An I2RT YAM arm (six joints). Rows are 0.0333 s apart.
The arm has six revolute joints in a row. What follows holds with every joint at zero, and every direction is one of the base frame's.
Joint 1 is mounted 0.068 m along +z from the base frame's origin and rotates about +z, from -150 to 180 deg.
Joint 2 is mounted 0.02 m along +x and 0.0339 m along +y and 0.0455 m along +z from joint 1 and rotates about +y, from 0 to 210 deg.
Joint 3 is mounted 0.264 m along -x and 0.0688 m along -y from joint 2 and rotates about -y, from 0 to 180 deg.
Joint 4 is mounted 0.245 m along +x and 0.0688 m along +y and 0.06 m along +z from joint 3 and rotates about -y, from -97 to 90 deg.
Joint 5 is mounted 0.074 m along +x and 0.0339 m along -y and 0.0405 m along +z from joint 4 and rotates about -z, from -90 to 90 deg.
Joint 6 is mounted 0.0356 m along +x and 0.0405 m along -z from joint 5 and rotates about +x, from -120 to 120 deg.
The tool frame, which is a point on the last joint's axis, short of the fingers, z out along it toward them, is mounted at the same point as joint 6; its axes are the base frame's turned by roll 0, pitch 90 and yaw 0 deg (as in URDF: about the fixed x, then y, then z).
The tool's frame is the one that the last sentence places.
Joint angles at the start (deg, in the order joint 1, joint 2, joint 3, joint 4, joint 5, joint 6): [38.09, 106.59, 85.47, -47.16, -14.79, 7.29]
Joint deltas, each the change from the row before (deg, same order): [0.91, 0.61, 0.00, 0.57, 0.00, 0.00]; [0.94, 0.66, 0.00, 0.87, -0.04, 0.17]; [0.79, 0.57, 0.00, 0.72, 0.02, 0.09]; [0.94, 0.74, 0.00, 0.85, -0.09, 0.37]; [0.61, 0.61, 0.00, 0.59, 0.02, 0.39]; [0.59, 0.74, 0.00, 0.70, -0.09, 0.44]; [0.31, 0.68, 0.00, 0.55, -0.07, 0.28]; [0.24, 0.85, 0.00, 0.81, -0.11, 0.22]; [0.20, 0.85, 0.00, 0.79, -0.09, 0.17]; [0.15, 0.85, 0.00, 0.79, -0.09, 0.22]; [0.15, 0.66, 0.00, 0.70, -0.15, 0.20]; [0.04, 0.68, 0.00, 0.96, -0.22, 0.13]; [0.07, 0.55, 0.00, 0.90, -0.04, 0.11]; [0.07, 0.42, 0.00, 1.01, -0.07, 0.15]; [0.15, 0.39, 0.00, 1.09, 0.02, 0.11]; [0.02, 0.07, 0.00, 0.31, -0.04, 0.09]
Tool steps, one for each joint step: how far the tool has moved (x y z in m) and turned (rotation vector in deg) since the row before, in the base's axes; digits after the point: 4 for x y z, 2 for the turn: [-0.0022, 0.0061, -0.0035, -0.02, 0.03, 0.91]; [-0.0020, 0.0067, -0.0036, 0.18, -0.07, 0.80]; [-0.0018, 0.0056, -0.0032, 0.09, -0.09, 0.70]; [-0.0023, 0.0067, -0.0042, 0.17, 0.13, 0.64]; [-0.0013, 0.0045, -0.0036, 0.01, 0.17, 0.25]; [-0.0010, 0.0047, -0.0044, 0.08, 0.28, 0.23]; [0.0000, 0.0030, -0.0041, -0.02, 0.26, 0.09]; [0.0008, 0.0031, -0.0051, 0.07, 0.20, 0.08]; [0.0009, 0.0029, -0.0052, 0.03, 0.18, 0.08]; [0.0011, 0.0026, -0.0052, 0.04, 0.20, -0.01]; [0.0007, 0.0023, -0.0040, 0.14, 0.16, 0.03]; [0.0015, 0.0020, -0.0040, 0.35, 0.00, 0.01]; [0.0012, 0.0019, -0.0032, 0.28, -0.18, -0.01]; [0.0012, 0.0019, -0.0022, 0.47, -0.31, -0.04]; [0.0009, 0.0024, -0.0019, 0.48, -0.46, 0.04]; [0.0003, 0.0005, -0.0002, 0.20, -0.10, -0.04]
